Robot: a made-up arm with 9 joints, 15 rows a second.
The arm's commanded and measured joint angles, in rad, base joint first. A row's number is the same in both.
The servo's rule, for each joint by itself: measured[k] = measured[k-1] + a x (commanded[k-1-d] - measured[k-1]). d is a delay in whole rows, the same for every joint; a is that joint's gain. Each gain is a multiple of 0.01, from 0.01 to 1. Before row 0 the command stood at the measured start. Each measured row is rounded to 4 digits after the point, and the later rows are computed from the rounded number. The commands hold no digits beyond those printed.
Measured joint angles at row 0:
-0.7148 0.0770 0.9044 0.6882 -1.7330 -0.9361 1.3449 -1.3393 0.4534
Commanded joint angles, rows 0 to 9:
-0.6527 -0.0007 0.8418 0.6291 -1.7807 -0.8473 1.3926 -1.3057 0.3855
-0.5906 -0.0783 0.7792 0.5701 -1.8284 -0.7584 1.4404 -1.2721 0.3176
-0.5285 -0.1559 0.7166 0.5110 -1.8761 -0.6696 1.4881 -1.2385 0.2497
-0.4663 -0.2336 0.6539 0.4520 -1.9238 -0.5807 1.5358 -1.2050 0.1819
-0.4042 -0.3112 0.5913 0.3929 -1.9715 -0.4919 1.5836 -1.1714 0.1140
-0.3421 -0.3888 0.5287 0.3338 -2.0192 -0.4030 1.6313 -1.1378 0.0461
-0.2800 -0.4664 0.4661 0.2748 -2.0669 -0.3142 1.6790 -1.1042 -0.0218
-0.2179 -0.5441 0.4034 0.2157 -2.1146 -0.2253 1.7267 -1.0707 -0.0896
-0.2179 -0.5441 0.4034 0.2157 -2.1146 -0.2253 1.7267 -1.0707 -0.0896
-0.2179 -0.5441 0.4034 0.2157 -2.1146 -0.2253 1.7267 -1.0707 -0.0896
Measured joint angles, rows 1 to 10:
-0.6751 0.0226 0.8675 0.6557 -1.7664 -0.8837 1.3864 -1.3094 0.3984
-0.6210 -0.0480 0.8154 0.6086 -1.8098 -0.8098 1.4334 -1.2762 0.3330
-0.5618 -0.1235 0.7571 0.5549 -1.8562 -0.7271 1.4810 -1.2426 0.2655
-0.5007 -0.2006 0.6962 0.4983 -1.9035 -0.6407 1.5287 -1.2091 0.1978
-0.4389 -0.2780 0.6343 0.4403 -1.9511 -0.5529 1.5765 -1.1755 0.1299
-0.3769 -0.3556 0.5720 0.3817 -1.9988 -0.4645 1.6242 -1.1419 0.0620
-0.3149 -0.4332 0.5095 0.3229 -2.0465 -0.3758 1.6719 -1.1083 -0.0059
-0.2528 -0.5108 0.4469 0.2639 -2.0942 -0.2870 1.7196 -1.0748 -0.0737
-0.2305 -0.5341 0.4212 0.2374 -2.1085 -0.2506 1.7258 -1.0712 -0.0866
-0.2224 -0.5411 0.4107 0.2255 -2.1128 -0.2357 1.7266 -1.0708 -0.0890
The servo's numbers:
d 0
a 0.64 0.70 0.59 0.55 0.70 0.59 0.87 0.89 0.81

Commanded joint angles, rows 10 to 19:
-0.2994 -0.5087 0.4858 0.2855 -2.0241 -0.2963 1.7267 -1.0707 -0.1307
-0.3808 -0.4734 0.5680 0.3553 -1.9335 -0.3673 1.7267 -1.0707 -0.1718
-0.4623 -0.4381 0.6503 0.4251 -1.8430 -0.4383 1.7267 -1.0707 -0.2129
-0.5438 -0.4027 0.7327 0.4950 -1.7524 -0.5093 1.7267 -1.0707 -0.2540
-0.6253 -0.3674 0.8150 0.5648 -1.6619 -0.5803 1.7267 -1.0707 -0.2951
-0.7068 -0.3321 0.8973 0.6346 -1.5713 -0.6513 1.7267 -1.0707 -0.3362
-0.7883 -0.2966 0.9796 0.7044 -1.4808 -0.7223 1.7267 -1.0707 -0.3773
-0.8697 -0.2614 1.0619 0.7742 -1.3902 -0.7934 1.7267 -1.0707 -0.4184
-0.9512 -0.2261 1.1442 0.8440 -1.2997 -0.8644 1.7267 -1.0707 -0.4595
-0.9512 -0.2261 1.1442 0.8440 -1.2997 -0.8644 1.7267 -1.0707 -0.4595
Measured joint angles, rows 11 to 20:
-0.2717 -0.5184 0.4550 0.2585 -2.0507 -0.2715 1.7267 -1.0707 -0.1228
-0.3415 -0.4869 0.5217 0.3117 -1.9687 -0.3280 1.7267 -1.0707 -0.1625
-0.4188 -0.4527 0.5976 0.3741 -1.8807 -0.3931 1.7267 -1.0707 -0.2033
-0.4988 -0.4177 0.6773 0.4406 -1.7909 -0.4617 1.7267 -1.0707 -0.2444
-0.5798 -0.3825 0.7585 0.5089 -1.7006 -0.5317 1.7267 -1.0707 -0.2855
-0.6611 -0.3472 0.8404 0.5780 -1.6101 -0.6023 1.7267 -1.0707 -0.3266
-0.7425 -0.3118 0.9225 0.6475 -1.5196 -0.6731 1.7267 -1.0707 -0.3677
-0.8239 -0.2765 1.0047 0.7172 -1.4290 -0.7441 1.7267 -1.0707 -0.4088
-0.9054 -0.2412 1.0870 0.7869 -1.3385 -0.8151 1.7267 -1.0707 -0.4499
-0.9347 -0.2306 1.1207 0.8183 -1.3113 -0.8442 1.7267 -1.0707 -0.4577

